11 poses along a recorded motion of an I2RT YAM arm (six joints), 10 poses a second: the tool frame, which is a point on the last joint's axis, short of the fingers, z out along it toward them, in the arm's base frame.
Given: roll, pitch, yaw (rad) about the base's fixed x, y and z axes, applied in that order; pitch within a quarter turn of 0, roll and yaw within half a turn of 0; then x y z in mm.
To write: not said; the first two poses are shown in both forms.
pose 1, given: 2.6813 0.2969 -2.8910 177.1 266.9 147.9
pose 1, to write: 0.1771 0.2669 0.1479 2.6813 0.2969 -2.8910
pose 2, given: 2.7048 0.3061 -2.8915 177.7 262.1 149.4
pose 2, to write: 0.1777 0.2621 0.1494 2.7048 0.3061 -2.8915
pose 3, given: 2.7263 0.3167 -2.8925 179.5 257.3 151.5
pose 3, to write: 0.1795 0.2573 0.1515 2.7263 0.3167 -2.8925
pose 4, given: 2.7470 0.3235 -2.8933 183.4 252.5 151.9
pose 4, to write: 0.1834 0.2525 0.1519 2.7470 0.3235 -2.8933
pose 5, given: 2.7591 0.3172 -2.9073 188.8 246.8 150.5
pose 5, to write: 0.1888 0.2468 0.1505 2.7591 0.3172 -2.9073
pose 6, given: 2.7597 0.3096 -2.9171 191.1 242.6 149.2
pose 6, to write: 0.1911 0.2426 0.1492 2.7597 0.3096 -2.9171
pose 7, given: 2.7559 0.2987 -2.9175 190.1 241.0 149.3
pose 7, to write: 0.1901 0.2410 0.1493 2.7559 0.2987 -2.9175
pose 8, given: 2.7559 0.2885 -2.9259 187.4 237.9 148.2
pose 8, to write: 0.1874 0.2379 0.1482 2.7559 0.2885 -2.9259
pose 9, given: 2.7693 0.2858 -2.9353 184.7 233.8 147.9
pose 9, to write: 0.1847 0.2338 0.1479 2.7693 0.2858 -2.9353
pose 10, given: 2.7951 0.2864 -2.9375 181.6 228.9 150.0
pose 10, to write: 0.1816 0.2289 0.1500 2.7951 0.2864 -2.9375
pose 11, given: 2.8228 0.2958 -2.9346 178.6 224.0 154.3
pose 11, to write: 0.1786 0.2240 0.1543 2.8228 0.2958 -2.9346
